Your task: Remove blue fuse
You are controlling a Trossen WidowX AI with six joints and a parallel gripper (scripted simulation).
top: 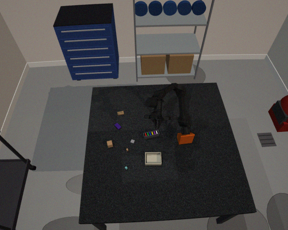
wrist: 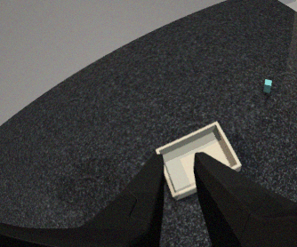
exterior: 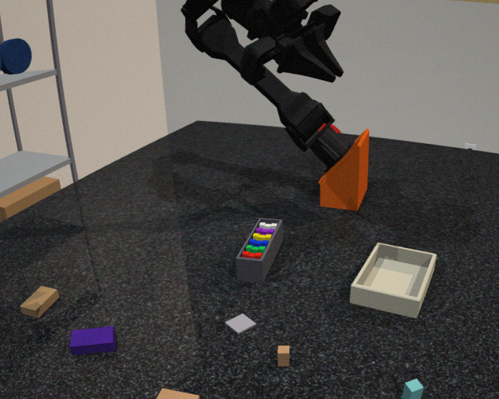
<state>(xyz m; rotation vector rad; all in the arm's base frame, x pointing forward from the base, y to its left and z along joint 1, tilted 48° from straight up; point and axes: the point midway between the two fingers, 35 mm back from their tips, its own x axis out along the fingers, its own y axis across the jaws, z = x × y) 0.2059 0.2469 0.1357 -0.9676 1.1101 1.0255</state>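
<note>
The blue fuse is 50 mm ahead of my gripper tip, 110 mm to the right of it and 270 mm below it. Also, from my gripper tip: grey tile: 190 mm ahead, 50 mm to the right, 300 mm below; tan block: 230 mm ahead, 30 mm to the left, 290 mm below; cream tray: 20 mm ahead, 110 mm to the left, 300 mm below.
</note>
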